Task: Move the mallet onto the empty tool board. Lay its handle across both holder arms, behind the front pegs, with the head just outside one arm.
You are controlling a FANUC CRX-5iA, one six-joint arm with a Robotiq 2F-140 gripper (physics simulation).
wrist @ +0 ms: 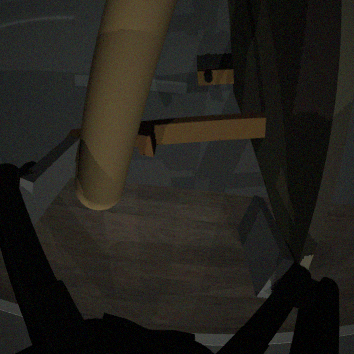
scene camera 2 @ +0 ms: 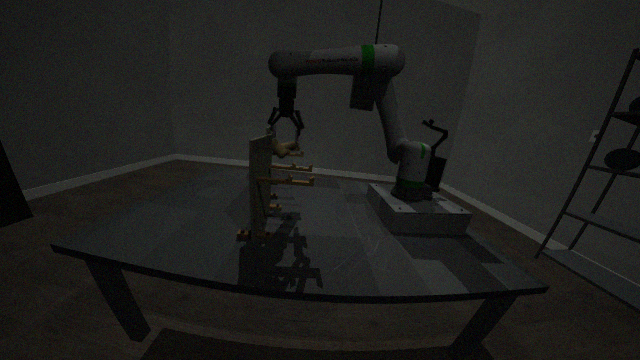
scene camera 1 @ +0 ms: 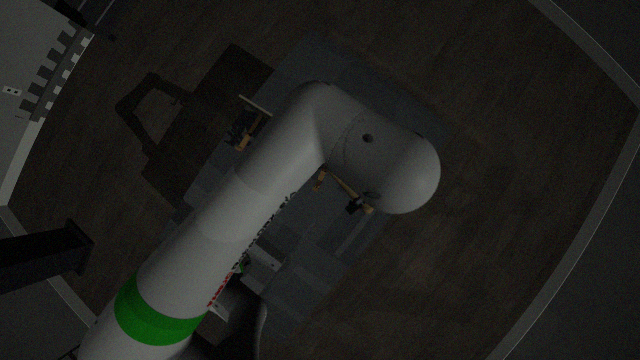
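The mallet (scene camera 1: pixel 345 185) (scene camera 2: pixel 284 148) (wrist: pixel 120 100) is pale wood and rests on the farther tool board's holder arms. Its handle slopes through the wrist view; its head is partly hidden under the robot arm in scene camera 1. The empty tool board (scene camera 1: pixel 255 105) (scene camera 2: pixel 259 195) stands upright, nearer to scene camera 2, with two wooden holder arms (scene camera 2: pixel 292 168) and front pegs. My gripper (scene camera 2: pixel 285 138) (wrist: pixel 161 185) is open and points down at the mallet. In the wrist view the handle's free end appears between the finger pads, nearer the left pad.
The farther board (wrist: pixel 295 125) runs down the right of the wrist view, beside the right finger pad. One of its holder arms (wrist: pixel 215 130) passes below the handle. The grey table (scene camera 2: pixel 175 235) carries both boards and the robot's base (scene camera 2: pixel 430 220). A shelf unit (scene camera 2: pixel 575 192) stands at right.
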